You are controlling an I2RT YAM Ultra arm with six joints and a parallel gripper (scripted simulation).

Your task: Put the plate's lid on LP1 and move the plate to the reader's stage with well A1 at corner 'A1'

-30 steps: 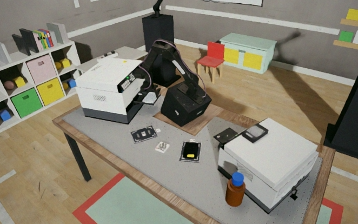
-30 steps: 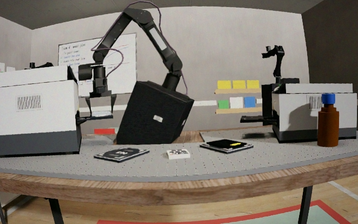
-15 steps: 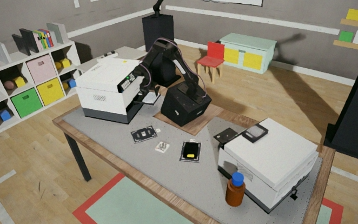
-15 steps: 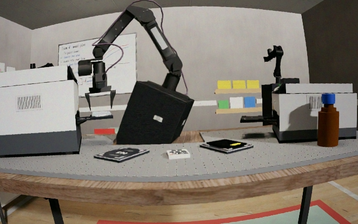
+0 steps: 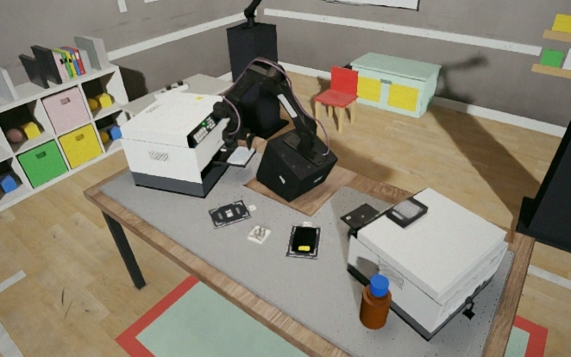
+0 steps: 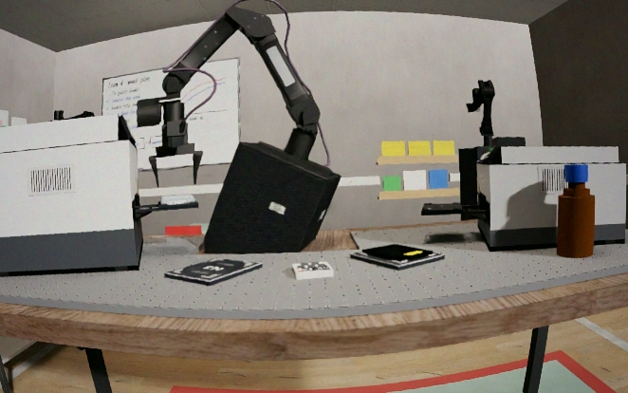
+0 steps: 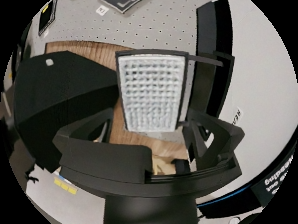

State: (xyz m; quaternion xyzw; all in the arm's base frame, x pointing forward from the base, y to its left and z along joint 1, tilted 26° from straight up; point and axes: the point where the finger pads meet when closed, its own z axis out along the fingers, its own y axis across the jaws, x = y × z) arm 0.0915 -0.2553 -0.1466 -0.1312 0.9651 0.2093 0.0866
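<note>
My hand is 4 cm above the white well plate. Round my hand: black lid: 21 cm ahead, 48 cm to the left, 15 cm below; then capped bottle: 37 cm ahead, 84 cm to the left, 6 cm below.
</note>
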